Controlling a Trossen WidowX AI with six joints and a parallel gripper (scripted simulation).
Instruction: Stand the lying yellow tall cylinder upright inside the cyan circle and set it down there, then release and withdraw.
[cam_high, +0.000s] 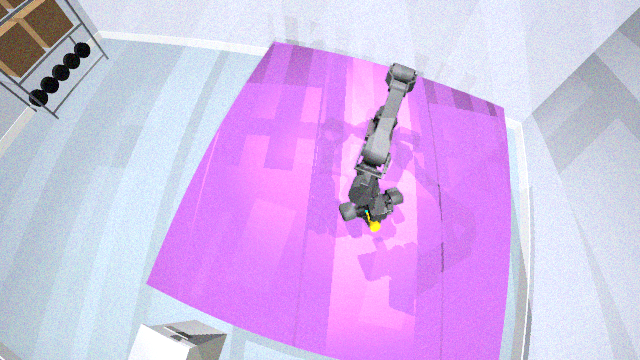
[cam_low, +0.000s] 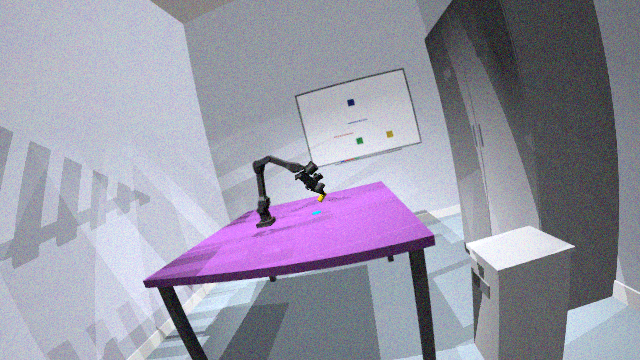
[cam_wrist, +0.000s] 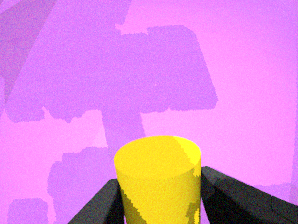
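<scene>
The cyan circle is 7 cm behind my gripper tip and 11 cm below it. From my gripper tip the other things lie so: yellow tall cylinder (1 cm behind, 1 cm to the right, 1 cm below).
</scene>
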